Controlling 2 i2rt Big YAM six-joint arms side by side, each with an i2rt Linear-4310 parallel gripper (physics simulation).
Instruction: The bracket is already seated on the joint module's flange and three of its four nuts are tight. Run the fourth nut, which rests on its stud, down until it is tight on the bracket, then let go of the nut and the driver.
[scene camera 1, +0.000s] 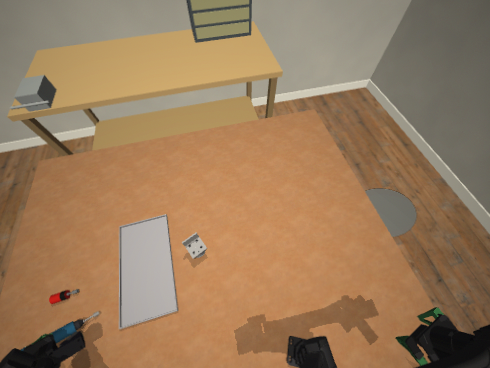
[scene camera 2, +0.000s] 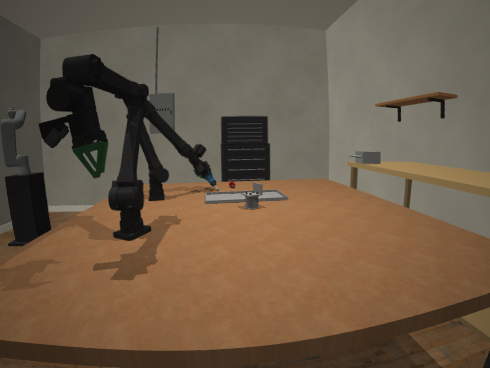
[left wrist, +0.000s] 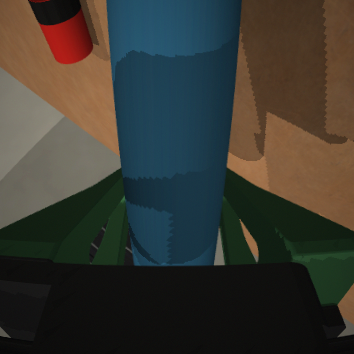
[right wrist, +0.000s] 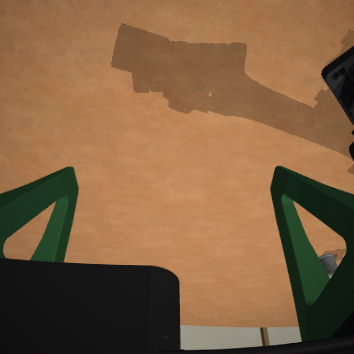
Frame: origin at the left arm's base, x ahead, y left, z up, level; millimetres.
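Seen in the pictures: left gripper, fingertip midpoint: (scene camera 1: 45, 340) (scene camera 2: 209, 177) (left wrist: 173, 177); right gripper, fingertip midpoint: (scene camera 1: 408, 328) (scene camera 2: 99, 175) (right wrist: 174, 177); left arm's base, origin of the base link: (scene camera 2: 156, 198); right arm's base, origin of the base link: (scene camera 1: 304, 353) (scene camera 2: 132, 233).
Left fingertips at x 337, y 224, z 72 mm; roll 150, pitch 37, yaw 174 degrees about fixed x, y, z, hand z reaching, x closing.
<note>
Pixels of each thing's top centre, then the offset from my left fingertips to it.
- grey joint module, middle of its top: (scene camera 2: 251, 191) 108 mm ahead, 577 mm right, 2 mm up
- shallow grey tray, middle of its top: (scene camera 1: 145, 264) (scene camera 2: 244, 194) 136 mm ahead, 351 mm right, 56 mm down
- red-handled tool, middle of its top: (left wrist: 35, 11) (scene camera 1: 62, 294) (scene camera 2: 232, 182) 146 mm ahead, 29 mm right, 38 mm down
A pale bracket (scene camera 1: 195, 246) (scene camera 2: 257, 188) sits on the grey joint module (scene camera 2: 251, 201), which stands upright on the table. Small dark spots show on the bracket's face; single nuts and their heights are too small to tell. My left gripper (scene camera 1: 50, 338) (scene camera 2: 204, 173) (left wrist: 173, 177) is shut on the blue handle of a driver (scene camera 1: 64, 332) (scene camera 2: 210, 180) (left wrist: 175, 100), whose bright shaft points down toward the table, apart from the module. My right gripper (scene camera 1: 416, 327) (scene camera 2: 95, 172) (right wrist: 174, 177) is open and empty, high over the table, far from the module.
A shallow grey tray (scene camera 1: 120, 280) (scene camera 2: 225, 201) lies beside the module. A red-handled tool (scene camera 1: 60, 297) (scene camera 2: 232, 185) (left wrist: 70, 42) lies on the table near the blue driver. A workbench (scene camera 1: 150, 65) stands behind the table in scene camera 1.
</note>
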